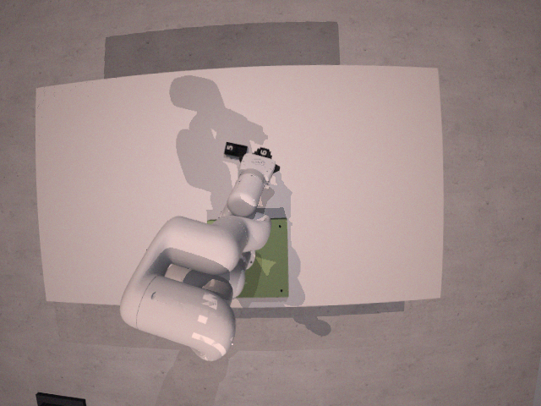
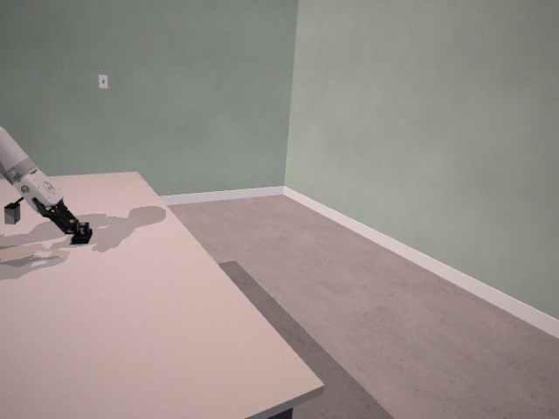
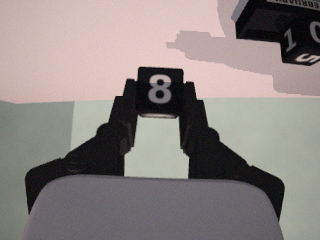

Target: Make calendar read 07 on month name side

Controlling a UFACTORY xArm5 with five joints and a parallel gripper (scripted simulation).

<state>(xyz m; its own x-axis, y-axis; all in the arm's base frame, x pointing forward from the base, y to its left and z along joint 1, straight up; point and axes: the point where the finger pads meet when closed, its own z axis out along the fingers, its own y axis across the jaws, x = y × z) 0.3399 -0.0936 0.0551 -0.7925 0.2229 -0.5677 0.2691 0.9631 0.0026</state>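
Now: the black cube 20 mm below my hand and 10 mm ahead of it. From my hand the other things lie so: black calendar tray 100 mm to the left, 90 mm below, 40 mm ahead.
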